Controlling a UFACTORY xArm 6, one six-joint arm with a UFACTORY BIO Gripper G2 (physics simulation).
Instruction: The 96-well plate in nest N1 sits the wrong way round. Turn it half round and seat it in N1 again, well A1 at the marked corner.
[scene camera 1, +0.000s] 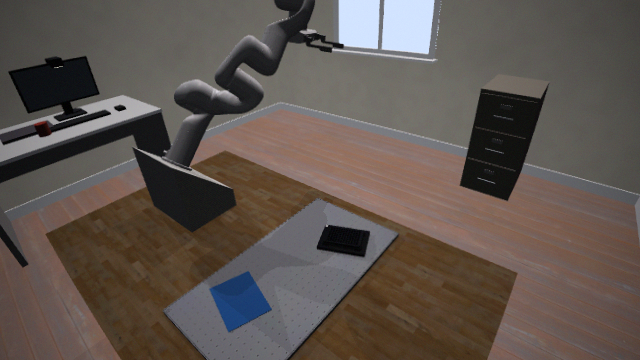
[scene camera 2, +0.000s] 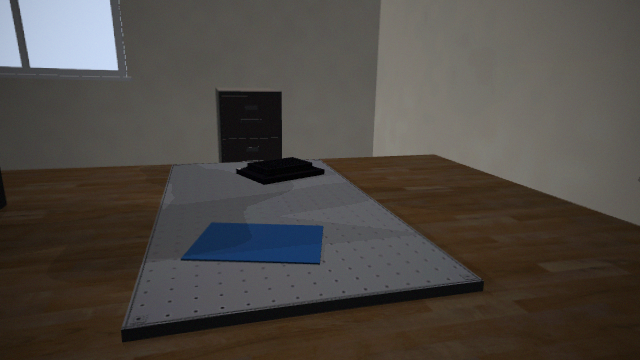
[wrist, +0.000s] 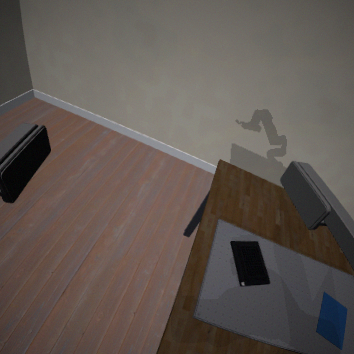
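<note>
The black 96-well plate (scene camera 1: 346, 235) (scene camera 2: 281, 163) (wrist: 251, 261) lies flat in the black nest N1 (scene camera 1: 341, 252) (scene camera 2: 267, 180) near one end of the grey perforated board. A small white mark (wrist: 243, 284) shows at one corner of the nest in the wrist view. Well A1 is too small and dark to make out. My gripper (scene camera 1: 337, 47) (wrist: 165, 180) is open and empty, high above the board and far from the plate, with its fingers pointing sideways toward the window side. It does not show in scene camera 2.
The grey board (scene camera 1: 300, 280) (scene camera 2: 350, 270) (wrist: 210, 305) lies on the wooden table top (scene camera 1: 425, 295) (scene camera 2: 500, 220) (wrist: 235, 195). A flat blue panel (scene camera 1: 241, 301) (scene camera 2: 255, 243) (wrist: 332, 320) lies on its other half. A desk with a monitor (scene camera 1: 55, 84) and a filing cabinet (scene camera 1: 504, 137) (scene camera 2: 250, 125) stand farther off.
</note>
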